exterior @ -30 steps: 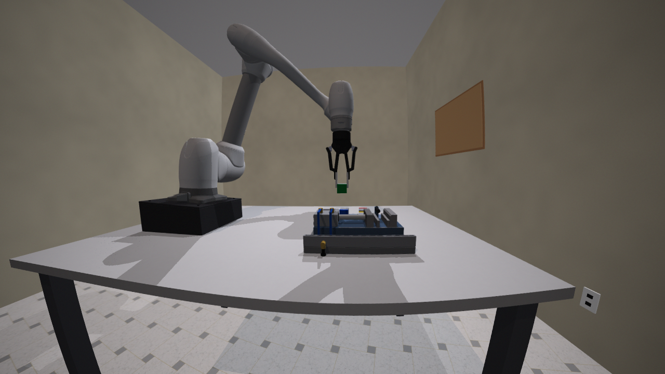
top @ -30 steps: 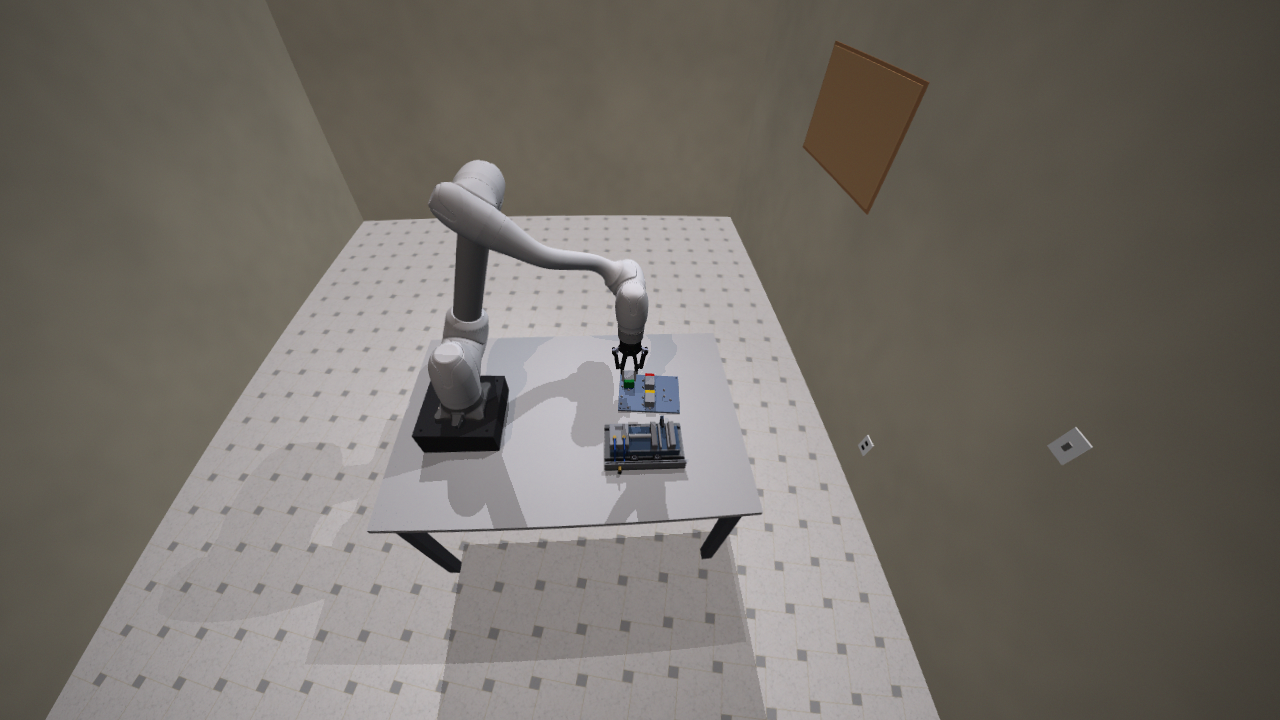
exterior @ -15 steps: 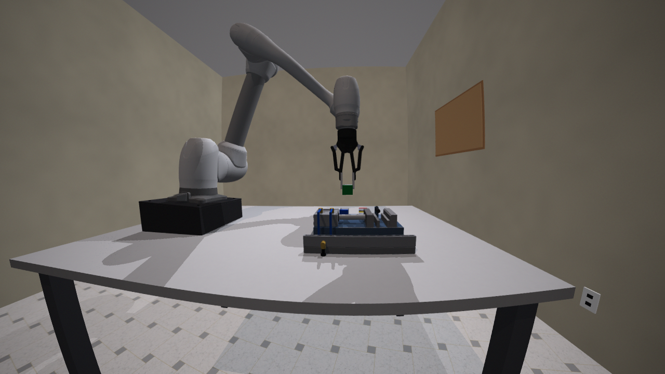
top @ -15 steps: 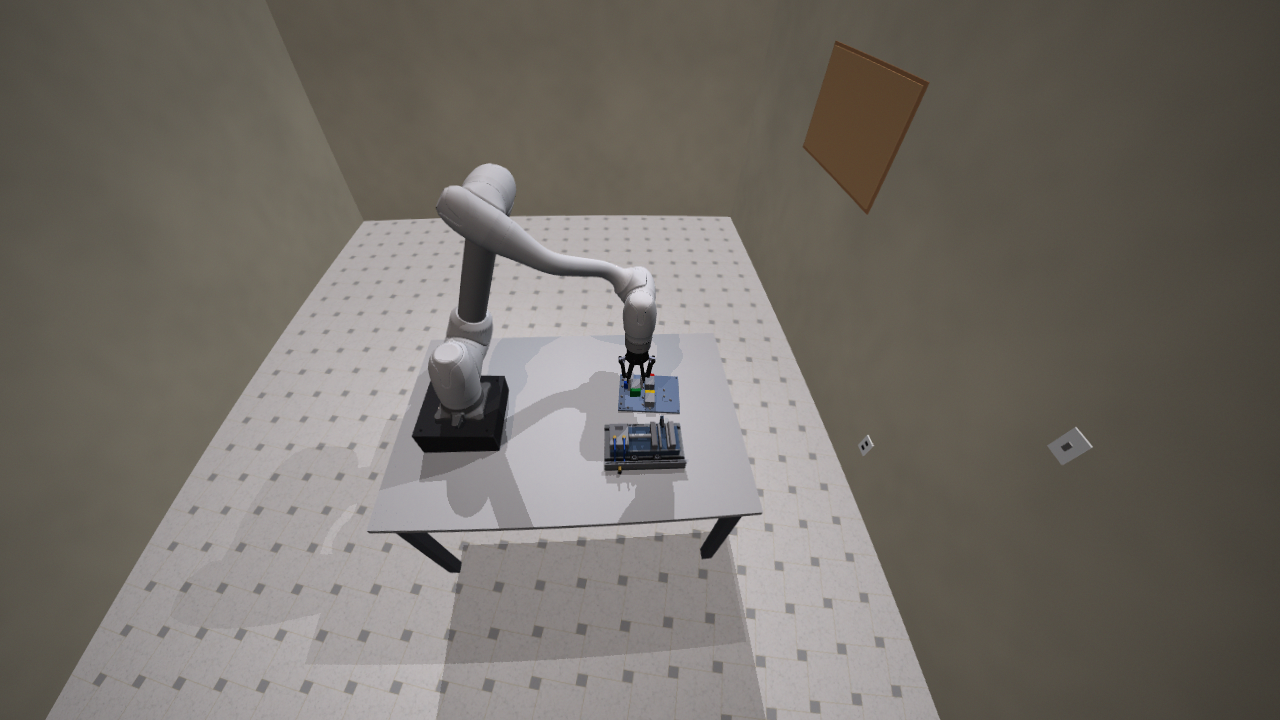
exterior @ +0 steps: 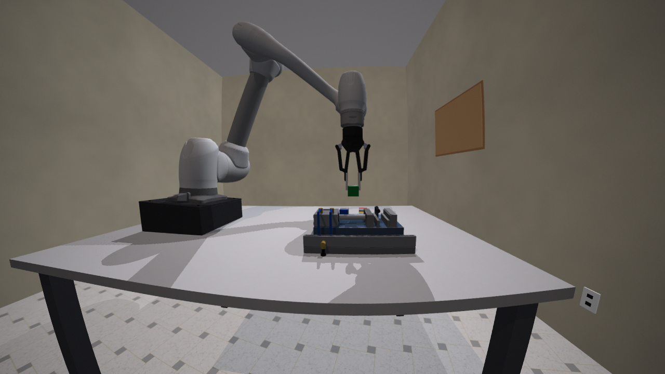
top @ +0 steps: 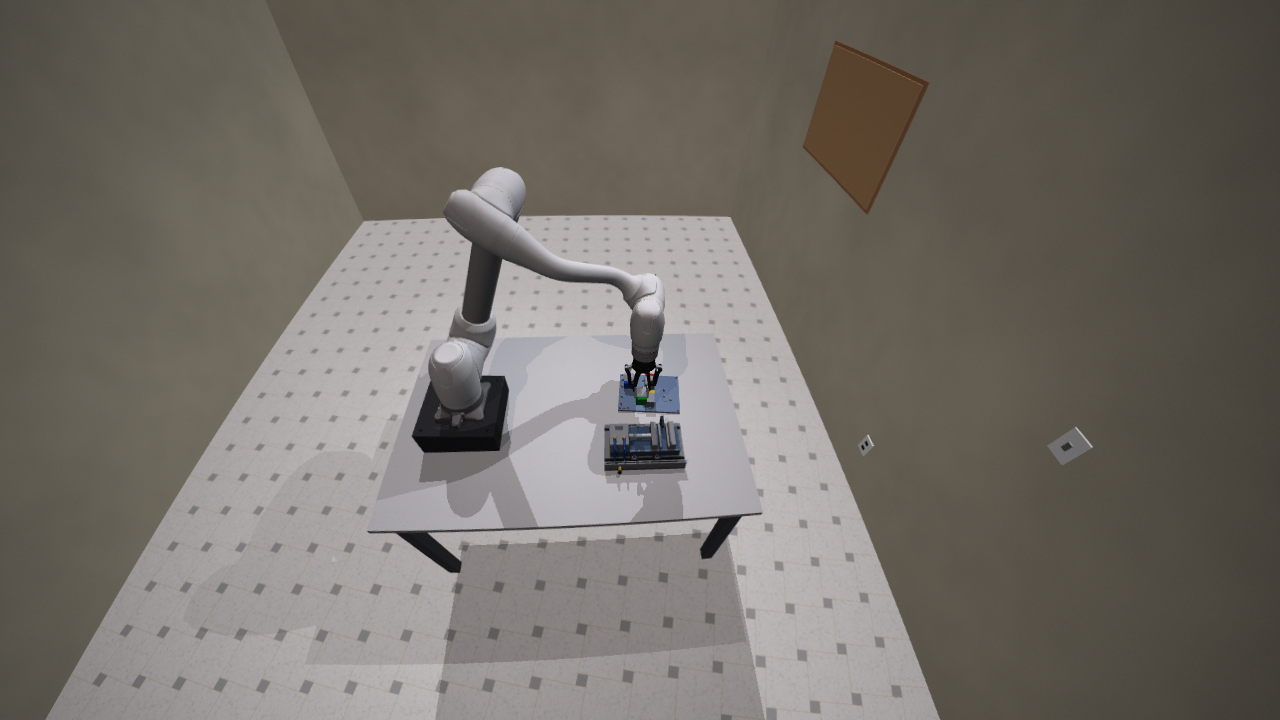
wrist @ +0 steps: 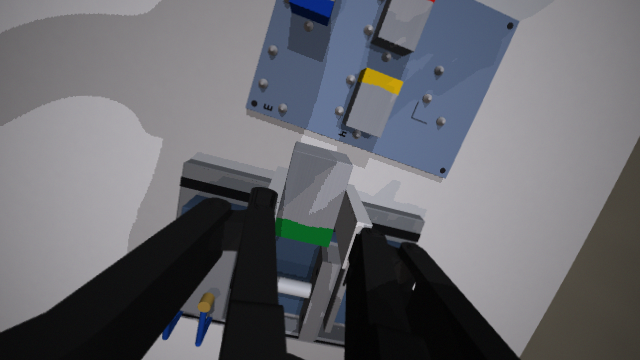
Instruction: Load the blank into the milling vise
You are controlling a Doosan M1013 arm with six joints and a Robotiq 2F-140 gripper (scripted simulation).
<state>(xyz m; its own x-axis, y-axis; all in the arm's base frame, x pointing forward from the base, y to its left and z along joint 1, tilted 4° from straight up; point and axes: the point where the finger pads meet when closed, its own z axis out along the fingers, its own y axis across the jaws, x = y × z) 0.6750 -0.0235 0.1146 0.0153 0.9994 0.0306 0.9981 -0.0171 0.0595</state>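
Now: hand 4 cm short of the moving jaw, 13 cm to the left of it and 10 cm above it. Round my hand: green-ended blank (3 cm below); then silver piston rod (1 cm behind, 13 cm to the right, 10 cm below); then black work stop rod (8 cm ahead, 9 cm to the right, 9 cm below).
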